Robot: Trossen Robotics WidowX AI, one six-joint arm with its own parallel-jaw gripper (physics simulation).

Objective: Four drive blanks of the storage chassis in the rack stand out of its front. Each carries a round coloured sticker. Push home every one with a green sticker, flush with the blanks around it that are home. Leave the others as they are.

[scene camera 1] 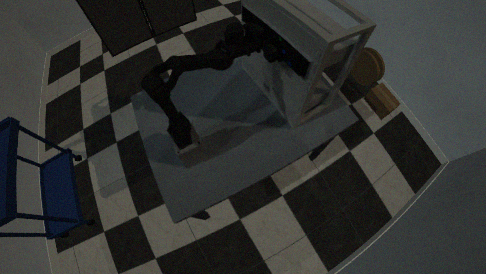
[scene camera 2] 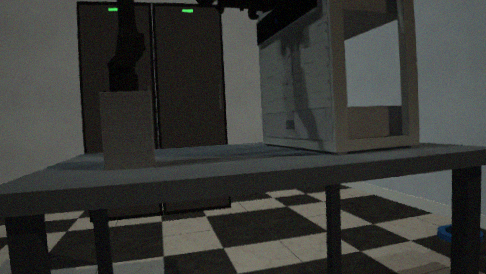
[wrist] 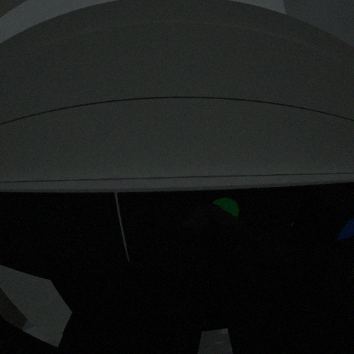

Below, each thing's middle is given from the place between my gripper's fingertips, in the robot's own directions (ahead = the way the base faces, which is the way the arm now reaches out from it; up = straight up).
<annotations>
I see the pale rack [scene camera 2: 302, 65] 150 mm ahead of my hand, 40 mm to the left of it and 170 mm below it.
</annotations>
